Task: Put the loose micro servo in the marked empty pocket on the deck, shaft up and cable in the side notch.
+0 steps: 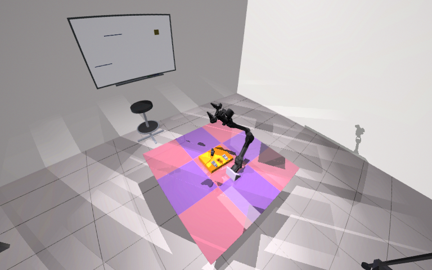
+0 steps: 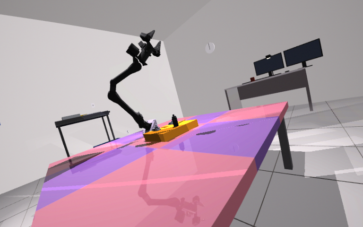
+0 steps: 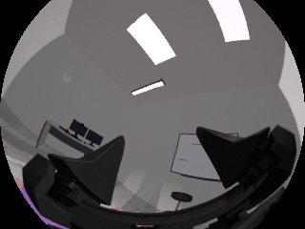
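The orange robot deck lies 640 mm below my gripper tip and 70 mm to the right of it.
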